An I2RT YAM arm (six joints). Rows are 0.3 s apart.
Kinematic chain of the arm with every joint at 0, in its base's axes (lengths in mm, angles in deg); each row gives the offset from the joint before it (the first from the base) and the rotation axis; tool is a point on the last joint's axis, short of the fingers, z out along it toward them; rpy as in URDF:
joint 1: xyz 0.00 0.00 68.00 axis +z
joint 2: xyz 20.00 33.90 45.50 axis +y
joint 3: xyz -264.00 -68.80 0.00 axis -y
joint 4: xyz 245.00 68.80 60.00 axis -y
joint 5: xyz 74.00 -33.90 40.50 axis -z
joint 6: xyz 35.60 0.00 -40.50 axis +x
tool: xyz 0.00 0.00 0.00 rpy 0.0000 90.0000 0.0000
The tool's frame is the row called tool.
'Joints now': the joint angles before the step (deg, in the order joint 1, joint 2, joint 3, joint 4, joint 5, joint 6). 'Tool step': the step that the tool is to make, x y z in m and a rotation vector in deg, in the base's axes. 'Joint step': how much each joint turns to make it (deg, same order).
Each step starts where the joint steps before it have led.
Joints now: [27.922 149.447 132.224 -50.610 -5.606 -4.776]
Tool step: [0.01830 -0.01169 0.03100 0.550 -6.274 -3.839]
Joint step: [-1.770 0.199 6.364 -0.263 3.016 0.874]
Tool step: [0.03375 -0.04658 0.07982 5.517 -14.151 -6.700]
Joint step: [-5.705 -0.006 14.547 0.638 1.027 0.525]
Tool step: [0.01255 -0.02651 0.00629 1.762 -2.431 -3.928]
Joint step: [-2.950 0.003 0.573 2.336 0.066 1.312]
